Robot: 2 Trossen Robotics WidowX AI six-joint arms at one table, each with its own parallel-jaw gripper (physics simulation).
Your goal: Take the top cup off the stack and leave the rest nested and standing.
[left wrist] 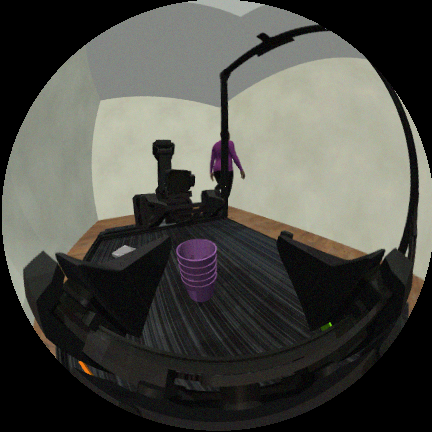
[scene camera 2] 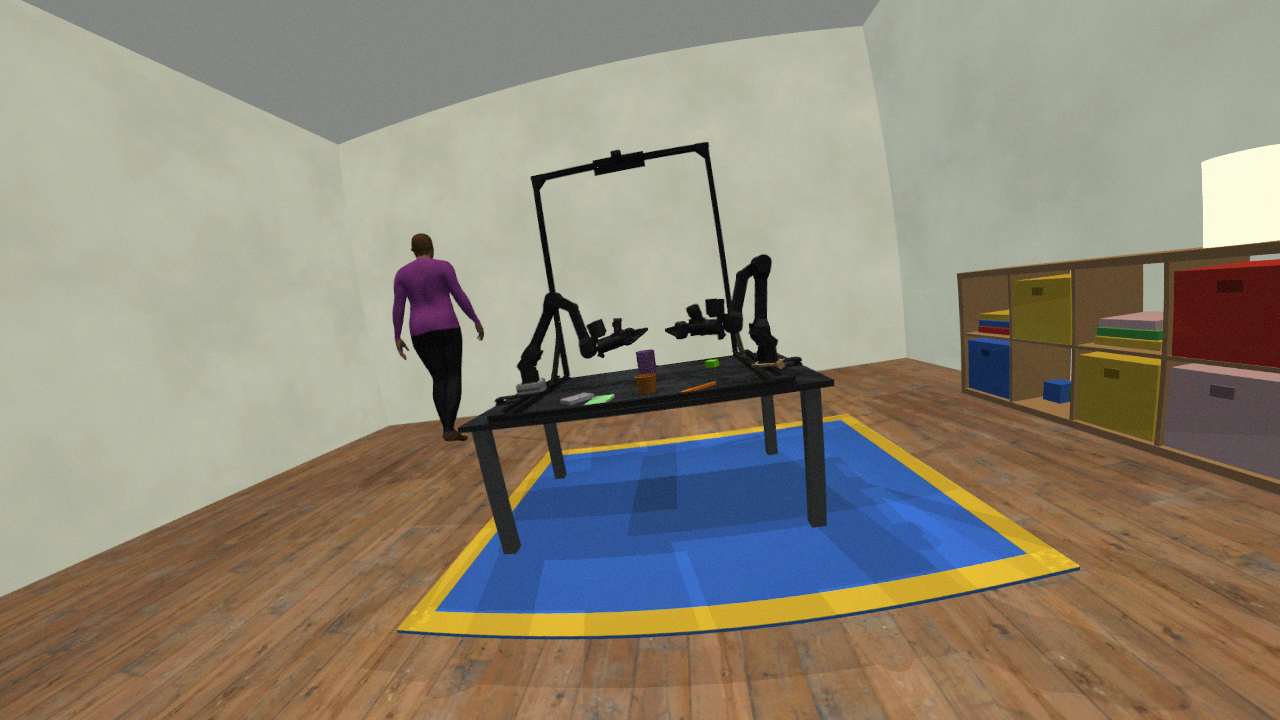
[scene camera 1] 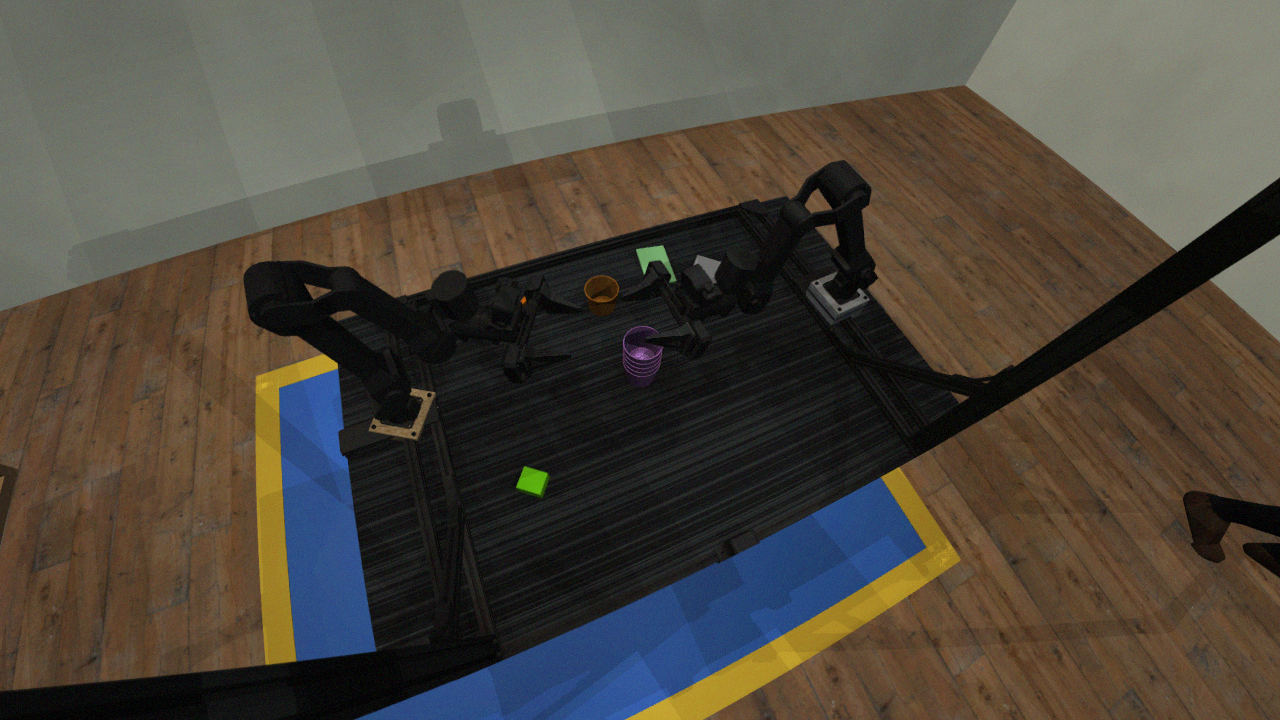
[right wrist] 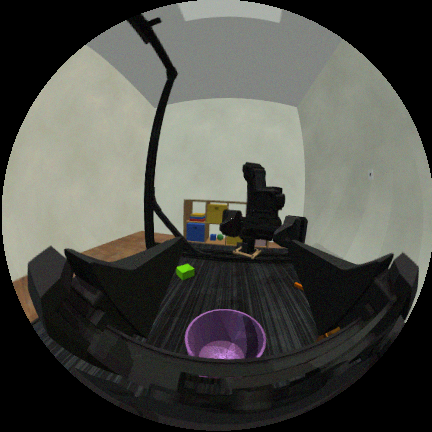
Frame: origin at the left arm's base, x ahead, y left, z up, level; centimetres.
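Seen in the pictures: left gripper, between the fingertips: (left wrist: 224, 241) (scene camera 2: 671, 328) (scene camera 1: 576, 332) (right wrist: 244, 231); right gripper, between the fingertips: (left wrist: 197, 204) (scene camera 2: 647, 329) (scene camera 1: 632, 318) (right wrist: 237, 244); left arm's base, origin of its link: (scene camera 2: 768, 361) (scene camera 1: 402, 410) (right wrist: 247, 250); right arm's base, origin of its link: (scene camera 2: 530, 382) (scene camera 1: 841, 290).
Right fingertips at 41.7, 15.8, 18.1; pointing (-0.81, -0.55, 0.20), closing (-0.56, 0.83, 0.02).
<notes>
Pixels of each thing's middle, then the offset from my right fingertips to it, as dx, dy, dz. "spot": a spot on its surface instead. Level surfaces: height alone.
- black table, height of its surface: dz -21.0
- top cup, a spot on its surface: (right wrist: 218, 326) spot: +0.0, -1.1, -11.4
- orange cup, middle of its body: (scene camera 1: 600, 297) (right wrist: 332, 337) (scene camera 2: 647, 383) -9.0, +17.3, -17.9
- green block, middle of its body: (scene camera 1: 533, 482) (right wrist: 184, 271) (scene camera 2: 712, 363) -13.7, -24.5, -19.6
- light green sheet, middle of its body: (scene camera 1: 655, 266) (scene camera 2: 599, 401) +1.9, +31.4, -20.5
- pale flat box, middle of its body: (scene camera 1: 705, 275) (scene camera 2: 577, 398) (left wrist: 126, 253) +14.1, +30.3, -20.3
- orange stick, middle of its body: (scene camera 2: 699, 387) -27.0, +13.6, -20.5
A nested stack of several purple cups (scene camera 1: 641, 362) (scene camera 2: 646, 361) (left wrist: 201, 287) stands upright on the black table (scene camera 1: 733, 438). The top cup (left wrist: 197, 251) (right wrist: 218, 326) has its open rim upward. My right gripper (scene camera 1: 635, 317) (scene camera 2: 644, 331) is open and empty above the stack; in scene camera 1 one finger overlaps the cup's rim. In the right wrist view the cup shows low between the fingers. My left gripper (scene camera 1: 575, 333) (scene camera 2: 668, 331) (left wrist: 224, 241) is open and empty, above the table to the left of the stack in scene camera 1. The cup's contact with any finger cannot be told.
An orange cup (scene camera 1: 601, 293) (scene camera 2: 645, 384) stands behind the stack in scene camera 1. A green block (scene camera 1: 532, 481) (right wrist: 185, 271), a light green sheet (scene camera 1: 653, 257), a pale flat box (scene camera 2: 577, 398) (left wrist: 123, 251) and an orange stick (scene camera 2: 699, 386) lie on the table.
</notes>
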